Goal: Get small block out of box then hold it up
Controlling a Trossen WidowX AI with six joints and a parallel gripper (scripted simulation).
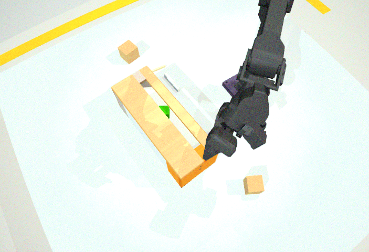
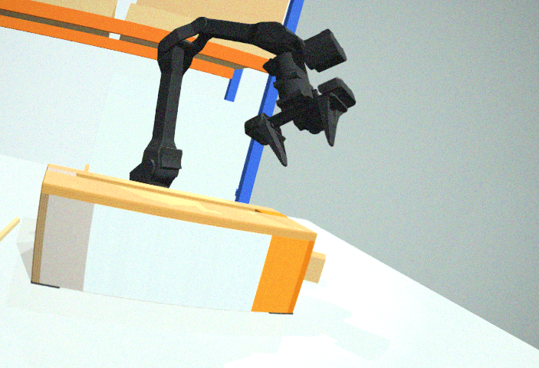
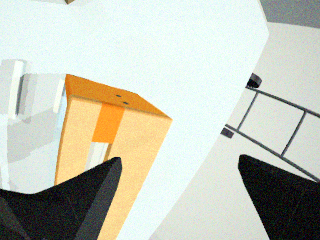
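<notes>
My gripper tip is now 20 mm past the long wooden box, 190 mm to the left of it and 170 mm above it. The rest, counted from my gripper tip: green block: 10 mm behind, 220 mm to the right, 140 mm below; then tan cube: 60 mm behind, 560 mm to the right, 200 mm below; then thin wooden stick: 50 mm behind, 450 mm to the right, 230 mm below.
</notes>
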